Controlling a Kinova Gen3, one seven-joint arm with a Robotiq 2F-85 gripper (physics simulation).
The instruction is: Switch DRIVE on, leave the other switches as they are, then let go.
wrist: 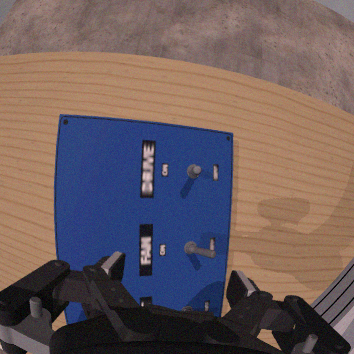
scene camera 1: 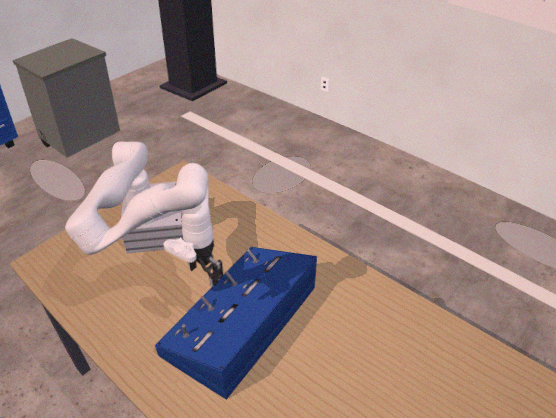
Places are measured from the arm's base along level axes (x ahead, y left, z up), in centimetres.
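Pixels of known places: gripper, fingertip midpoint: [wrist: 176, 275] [scene camera 1: 203, 276].
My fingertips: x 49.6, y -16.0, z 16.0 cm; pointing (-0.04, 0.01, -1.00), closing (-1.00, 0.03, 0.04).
Note:
Behind a point stands the place of what it marks.
The blue switch panel [scene camera 1: 239, 340] @(x 64.2, y -18.7, z 2.4 cm) [wrist: 100, 200] @(x 60.1, y -18.4, z 0.8 cm) lies on the wooden table. The DRIVE switch [scene camera 1: 185, 329] @(x 48.2, y -24.5, z -0.5 cm) [wrist: 194, 171] @(x 48.0, y -24.1, z 0.9 cm) is the nearest one in the scene view. Its lever looks short, points nearly at the wrist camera and does not lean towards OFF as FAN's does. The FAN switch [scene camera 1: 207, 303] @(x 45.6, y -12.9, z -1.8 cm) [wrist: 201, 250] @(x 45.0, y -13.0, z -1.2 cm) leans to its OFF side. A third switch [scene camera 1: 230, 278] @(x 44.1, y -1.0, z -1.8 cm) [wrist: 187, 309] @(x 45.2, y -1.2, z -3.2 cm) is mostly hidden by the gripper in the wrist view. My gripper [scene camera 1: 217, 278] [wrist: 176, 275] @(x 49.6, y -16.0, z 16.0 cm) is open, with its fingers wide apart, near the third switch and away from DRIVE.
A fourth switch [scene camera 1: 252, 255] @(x 42.9, y 11.0, z -1.7 cm) stands at the panel's far end, its lever leaning towards the arm's side. The arm's base [scene camera 1: 152, 237] @(x 6.0, y -2.2, z -5.8 cm) stands on the table [scene camera 1: 400, 350] @(x 98.2, y 16.1, z -12.6 cm) behind the panel. A grey cabinet [scene camera 1: 82, 100] and a dark pillar [scene camera 1: 190, 45] stand on the floor beyond.

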